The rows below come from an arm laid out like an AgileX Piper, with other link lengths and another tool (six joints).
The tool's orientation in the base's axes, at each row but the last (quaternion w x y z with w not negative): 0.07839, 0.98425, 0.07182, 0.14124; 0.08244, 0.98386, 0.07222, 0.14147; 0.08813, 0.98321, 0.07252, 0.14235; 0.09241, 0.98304, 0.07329, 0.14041; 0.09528, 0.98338, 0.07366, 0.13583; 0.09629, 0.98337, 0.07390, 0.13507
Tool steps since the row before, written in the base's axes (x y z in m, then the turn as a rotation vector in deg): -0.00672, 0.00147, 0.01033, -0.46, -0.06, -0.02; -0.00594, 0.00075, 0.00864, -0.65, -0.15, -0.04; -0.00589, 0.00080, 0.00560, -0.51, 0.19, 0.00; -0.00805, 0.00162, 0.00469, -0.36, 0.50, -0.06; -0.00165, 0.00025, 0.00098, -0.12, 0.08, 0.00; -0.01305, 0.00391, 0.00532, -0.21, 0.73, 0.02
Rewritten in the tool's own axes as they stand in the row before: -0.00339, -0.00043, -0.01193, -0.45, 0.00, -0.11; -0.00321, 0.00014, -0.01001, -0.65, 0.06, -0.13; -0.00396, -0.00039, -0.00713, -0.45, -0.24, -0.18; -0.00614, -0.00158, -0.00702, -0.27, -0.54, -0.13; -0.00128, -0.00024, -0.00143, -0.10, -0.09, -0.05; -0.01042, -0.00424, -0.00934, -0.07, -0.73, -0.20
